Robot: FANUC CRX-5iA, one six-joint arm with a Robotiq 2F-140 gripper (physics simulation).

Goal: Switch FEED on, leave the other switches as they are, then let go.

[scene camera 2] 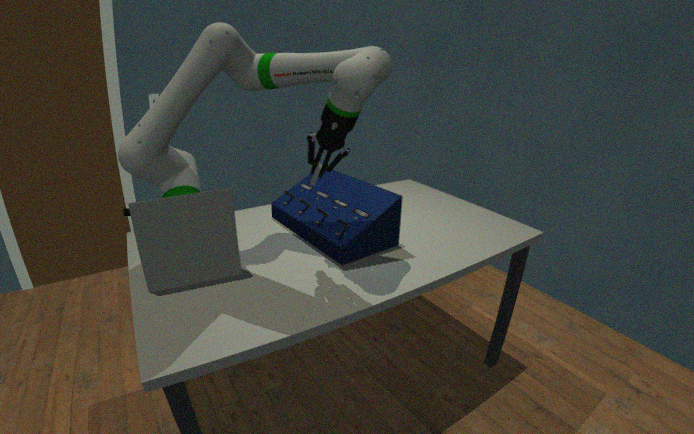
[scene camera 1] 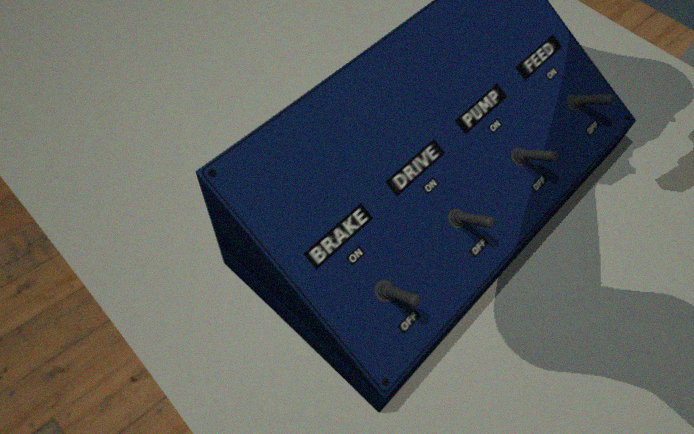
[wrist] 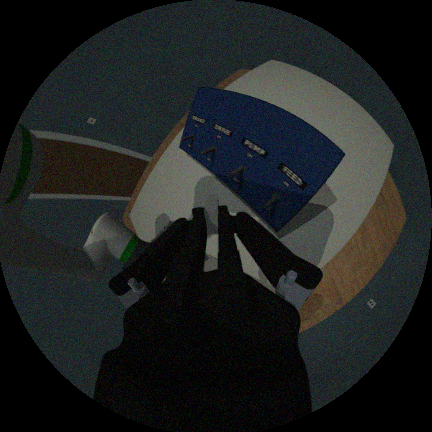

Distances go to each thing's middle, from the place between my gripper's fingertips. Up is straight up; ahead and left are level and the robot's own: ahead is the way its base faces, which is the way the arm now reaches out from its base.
Right now the blue switch panel (scene camera 1: pixel 357 184) is 16 cm below my hand, 16 cm ahead of it and 12 cm to the left of it.
